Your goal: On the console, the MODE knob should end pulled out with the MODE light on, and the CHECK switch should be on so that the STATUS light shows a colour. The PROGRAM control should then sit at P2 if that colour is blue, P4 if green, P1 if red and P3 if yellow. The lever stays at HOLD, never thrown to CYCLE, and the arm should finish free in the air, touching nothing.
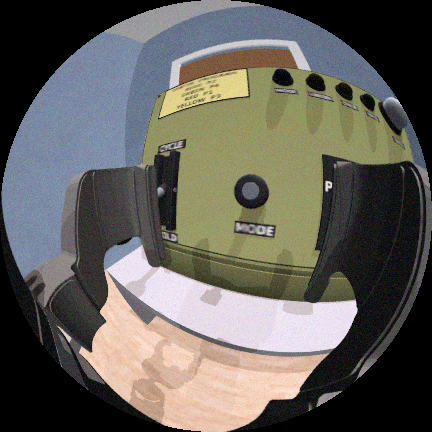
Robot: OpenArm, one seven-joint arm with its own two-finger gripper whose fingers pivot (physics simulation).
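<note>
The green console [215, 130] faces me. The MODE knob [251, 191], dark with a grey centre, is seen end-on between the fingers; whether it is in or out cannot be told. My gripper [231, 224] is part open and empty, a finger on each side of the knob with gaps. The left finger hides most of the lever, beside its black slot [171, 200]; its position is unclear. The right finger covers most of the PROGRAM panel [327, 170]; its pointer is hidden. The CHECK switch does not show. The STATUS dome [395, 114] is grey, with no colour.
Several small dark lamps [283, 77] [315, 81] line the console's top right, appearing unlit. A yellow program card [205, 92] is at its top left. The console stands on a white surface [240, 320] above a wooden floor [225, 390]. Blue walls [65, 115] stand behind.
</note>
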